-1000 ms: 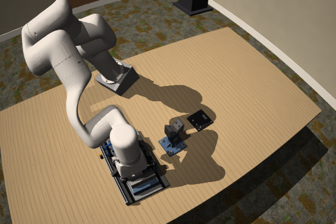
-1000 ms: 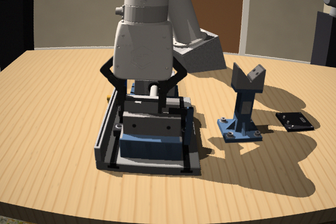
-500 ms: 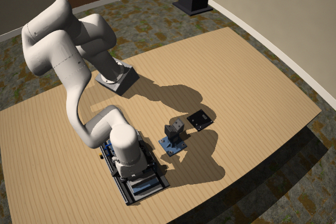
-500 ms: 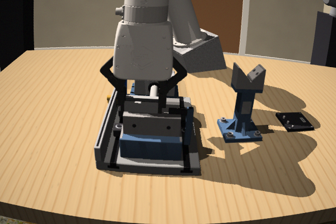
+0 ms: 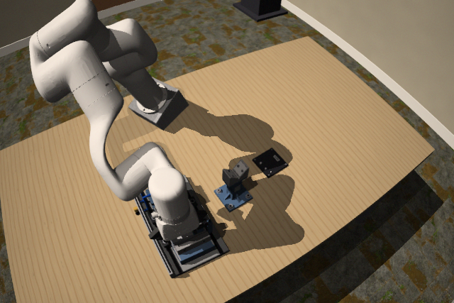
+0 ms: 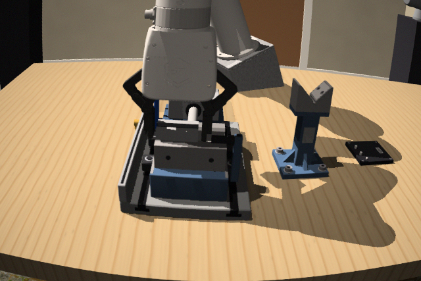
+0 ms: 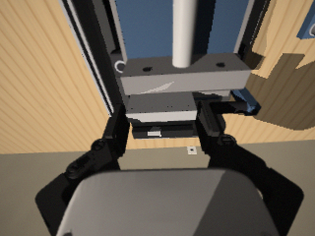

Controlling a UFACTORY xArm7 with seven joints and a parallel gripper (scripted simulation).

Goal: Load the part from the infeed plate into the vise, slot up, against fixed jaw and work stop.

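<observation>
The part is right at my hand. Round my hand: work stop 70 mm to the left, 20 mm below; fixed jaw 30 mm ahead, 20 mm to the left, 30 mm below; moving jaw 30 mm behind, 20 mm to the left, 30 mm below.
</observation>
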